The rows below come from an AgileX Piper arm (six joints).
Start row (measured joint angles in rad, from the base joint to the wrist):
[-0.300, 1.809, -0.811, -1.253, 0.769, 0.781]
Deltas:
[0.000, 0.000, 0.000, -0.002, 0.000, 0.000]
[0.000, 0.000, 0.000, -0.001, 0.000, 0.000]
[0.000, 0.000, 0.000, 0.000, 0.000, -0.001]
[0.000, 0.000, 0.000, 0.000, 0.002, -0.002]
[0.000, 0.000, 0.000, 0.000, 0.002, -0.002]
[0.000, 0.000, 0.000, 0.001, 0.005, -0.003]
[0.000, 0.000, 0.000, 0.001, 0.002, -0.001]
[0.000, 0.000, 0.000, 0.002, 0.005, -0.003]
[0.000, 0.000, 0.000, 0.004, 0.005, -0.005]
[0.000, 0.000, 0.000, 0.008, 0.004, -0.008]
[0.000, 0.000, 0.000, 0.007, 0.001, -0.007]
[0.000, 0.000, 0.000, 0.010, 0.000, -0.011]
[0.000, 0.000, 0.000, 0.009, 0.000, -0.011]
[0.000, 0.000, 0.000, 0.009, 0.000, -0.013]
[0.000, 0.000, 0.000, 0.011, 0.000, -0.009]
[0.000, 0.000, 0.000, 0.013, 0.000, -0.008]
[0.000, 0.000, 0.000, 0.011, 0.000, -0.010]
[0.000, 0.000, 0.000, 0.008, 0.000, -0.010]
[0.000, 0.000, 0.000, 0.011, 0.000, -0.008]
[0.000, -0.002, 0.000, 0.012, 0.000, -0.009]
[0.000, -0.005, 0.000, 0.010, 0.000, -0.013]
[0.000, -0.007, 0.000, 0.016, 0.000, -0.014]
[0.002, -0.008, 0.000, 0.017, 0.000, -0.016]
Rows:
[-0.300, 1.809, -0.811, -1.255, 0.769, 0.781]
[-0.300, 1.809, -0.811, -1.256, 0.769, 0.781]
[-0.300, 1.809, -0.811, -1.256, 0.769, 0.780]
[-0.300, 1.809, -0.811, -1.256, 0.771, 0.778]
[-0.300, 1.809, -0.811, -1.256, 0.773, 0.776]
[-0.300, 1.809, -0.811, -1.255, 0.778, 0.773]
[-0.300, 1.809, -0.811, -1.254, 0.780, 0.772]
[-0.300, 1.809, -0.811, -1.252, 0.785, 0.769]
[-0.300, 1.809, -0.811, -1.248, 0.790, 0.764]
[-0.300, 1.809, -0.811, -1.240, 0.794, 0.756]
[-0.300, 1.809, -0.811, -1.233, 0.795, 0.749]
[-0.300, 1.809, -0.811, -1.223, 0.795, 0.738]
[-0.300, 1.809, -0.811, -1.214, 0.795, 0.727]
[-0.300, 1.809, -0.811, -1.205, 0.795, 0.714]
[-0.300, 1.809, -0.811, -1.194, 0.795, 0.705]
[-0.300, 1.809, -0.811, -1.181, 0.795, 0.697]
[-0.300, 1.809, -0.811, -1.170, 0.795, 0.687]
[-0.300, 1.809, -0.811, -1.162, 0.795, 0.677]
[-0.300, 1.809, -0.811, -1.151, 0.795, 0.669]
[-0.300, 1.807, -0.811, -1.139, 0.795, 0.660]
[-0.300, 1.802, -0.811, -1.129, 0.795, 0.647]
[-0.300, 1.795, -0.811, -1.113, 0.795, 0.633]
[-0.298, 1.787, -0.811, -1.096, 0.795, 0.617]

